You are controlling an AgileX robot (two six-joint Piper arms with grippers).
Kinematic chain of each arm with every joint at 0, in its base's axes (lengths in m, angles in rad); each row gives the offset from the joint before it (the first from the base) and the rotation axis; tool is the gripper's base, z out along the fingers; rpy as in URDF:
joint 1: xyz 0 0 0.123 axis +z
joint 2: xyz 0 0 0 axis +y
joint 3: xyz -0.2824 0 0.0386 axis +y
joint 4: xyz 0.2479 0 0.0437 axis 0.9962 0 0.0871
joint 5: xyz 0 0 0 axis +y
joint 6: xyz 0.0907 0 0.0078 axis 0.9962 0 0.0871
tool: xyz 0 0 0 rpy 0 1.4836 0
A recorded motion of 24 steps. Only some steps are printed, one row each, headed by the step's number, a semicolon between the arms.
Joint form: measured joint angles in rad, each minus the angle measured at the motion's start. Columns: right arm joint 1, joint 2, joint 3, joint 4, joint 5, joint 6; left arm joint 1, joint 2, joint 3, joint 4, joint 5, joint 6.
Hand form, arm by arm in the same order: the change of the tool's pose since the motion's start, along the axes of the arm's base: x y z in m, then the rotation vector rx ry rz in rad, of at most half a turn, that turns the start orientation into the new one. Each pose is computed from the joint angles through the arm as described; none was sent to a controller.
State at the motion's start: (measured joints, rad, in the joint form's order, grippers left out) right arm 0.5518 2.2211 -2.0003 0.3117 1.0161 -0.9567; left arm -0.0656 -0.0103 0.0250 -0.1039 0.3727 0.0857
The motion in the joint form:
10: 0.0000 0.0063 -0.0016 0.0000 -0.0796 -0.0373; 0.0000 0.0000 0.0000 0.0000 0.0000 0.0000
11: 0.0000 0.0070 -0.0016 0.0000 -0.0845 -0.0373; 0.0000 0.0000 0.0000 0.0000 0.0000 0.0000
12: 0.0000 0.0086 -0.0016 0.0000 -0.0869 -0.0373; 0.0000 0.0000 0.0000 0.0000 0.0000 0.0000
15: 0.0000 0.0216 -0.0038 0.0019 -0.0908 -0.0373; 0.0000 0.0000 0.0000 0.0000 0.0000 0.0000
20: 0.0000 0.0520 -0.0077 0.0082 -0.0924 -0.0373; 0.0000 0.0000 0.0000 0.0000 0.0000 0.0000
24: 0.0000 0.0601 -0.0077 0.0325 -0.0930 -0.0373; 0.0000 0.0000 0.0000 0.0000 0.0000 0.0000
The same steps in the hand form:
10: 0.0069 0.0028 0.0004 0.0252 -0.0791 0.0078; 0.0000 0.0000 0.0000 0.0000 0.0000 0.0000
11: 0.0073 0.0030 0.0002 0.0270 -0.0826 0.0063; 0.0000 0.0000 0.0000 0.0000 0.0000 0.0000
12: 0.0077 0.0031 -0.0005 0.0272 -0.0832 0.0055; 0.0000 0.0000 0.0000 0.0000 0.0000 0.0000
15: 0.0092 0.0042 -0.0061 0.0249 -0.0763 0.0041; 0.0000 0.0000 0.0000 0.0000 0.0000 0.0000
20: 0.0120 0.0063 -0.0201 0.0170 -0.0518 0.0026; 0.0000 0.0000 0.0000 0.0000 0.0000 0.0000
24: 0.0119 0.0082 -0.0236 0.0333 -0.0330 -0.0026; 0.0000 0.0000 0.0000 0.0000 0.0000 0.0000

